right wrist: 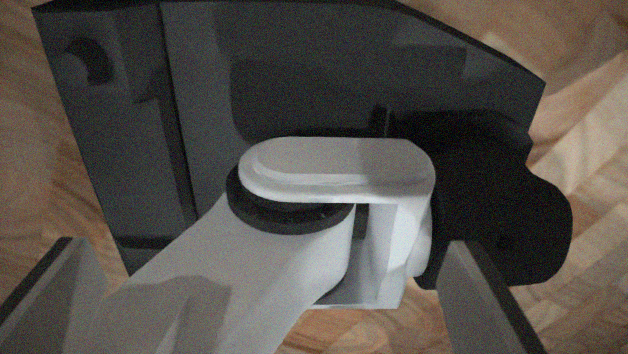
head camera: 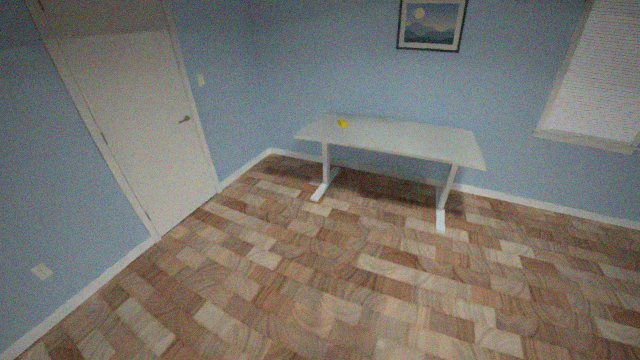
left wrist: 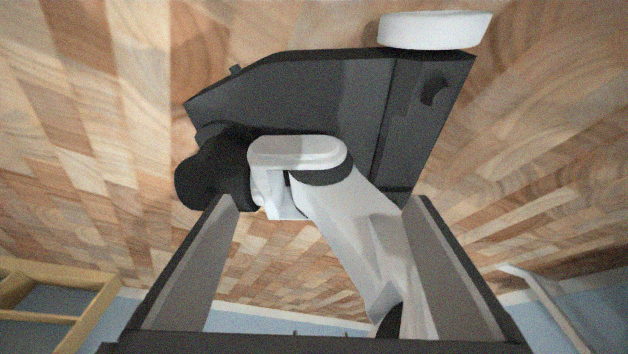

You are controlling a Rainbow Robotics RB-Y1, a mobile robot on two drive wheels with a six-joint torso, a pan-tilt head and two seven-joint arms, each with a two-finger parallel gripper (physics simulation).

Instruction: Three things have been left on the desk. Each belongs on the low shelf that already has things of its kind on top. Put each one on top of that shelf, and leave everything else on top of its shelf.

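Places are measured from the robot's base along level axes (x ahead, y left, z up), in millimetres.
Pixels of known places: left gripper, fingertip midpoint: point(left wrist: 318, 204); right gripper, fingertip midpoint: point(right wrist: 268, 263) point(left wrist: 320, 331).
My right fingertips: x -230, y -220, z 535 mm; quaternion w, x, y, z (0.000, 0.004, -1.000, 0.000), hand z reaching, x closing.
Note:
Behind a point stands the place of what it marks.
The white desk point(head camera: 400, 139) {x 1503, y -791, z 721 mm} stands against the far wall in the head view. A small yellow thing point(head camera: 342, 123) {x 1852, y -358, z 757 mm} lies on its top near the left end; its exact shape is too small and blurred to tell. My left gripper point(left wrist: 318, 204) {x -226, y 223, z 535 mm} is open and empty in the left wrist view, with the robot's own arm and base behind it. My right gripper point(right wrist: 268, 263) {x -230, y -220, z 535 mm} is open and empty in the right wrist view. Both grippers are far from the desk. Part of a light wooden shelf point(left wrist: 60, 276) {x -2437, y -1303, z 80 mm} shows at the lower left of the left wrist view; its top is not visible.
A closed door point(head camera: 135, 120) {x 1507, y 1312, z 1062 mm} is in the wall left of the desk. A picture point(head camera: 432, 25) {x 1919, y -1155, z 1604 mm} hangs above the desk, and a window point(head camera: 597, 75) {x 1254, y -2357, z 1345 mm} is at the right. The wood-patterned floor point(head camera: 320, 280) {x 763, y -31, z 1 mm} stretches between me and the desk, whose feet stand out at both ends.

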